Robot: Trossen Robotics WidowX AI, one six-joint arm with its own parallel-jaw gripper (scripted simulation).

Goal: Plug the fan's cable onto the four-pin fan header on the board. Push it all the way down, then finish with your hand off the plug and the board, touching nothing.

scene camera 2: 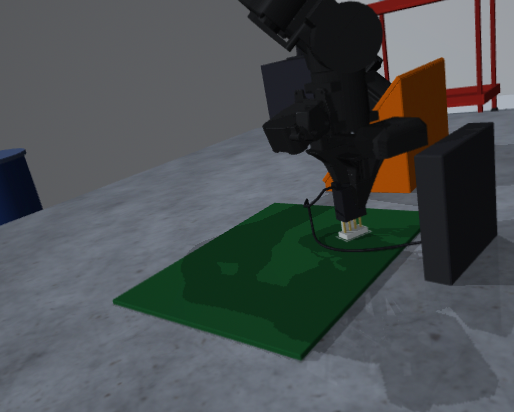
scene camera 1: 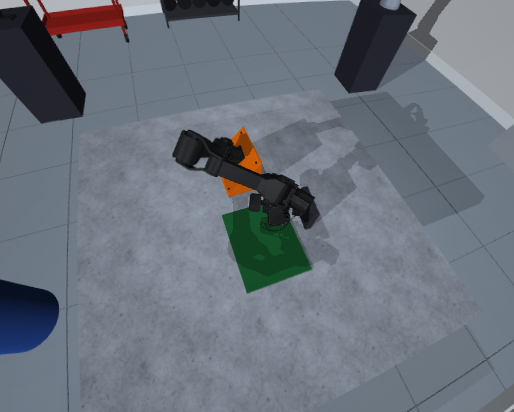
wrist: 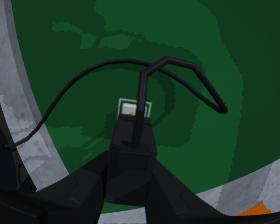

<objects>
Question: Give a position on a green board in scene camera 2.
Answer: At 267, 283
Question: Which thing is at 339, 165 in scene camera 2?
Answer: My gripper.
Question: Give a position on a black fan plug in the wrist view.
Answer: At 129, 173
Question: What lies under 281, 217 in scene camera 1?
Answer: My gripper.
</objects>
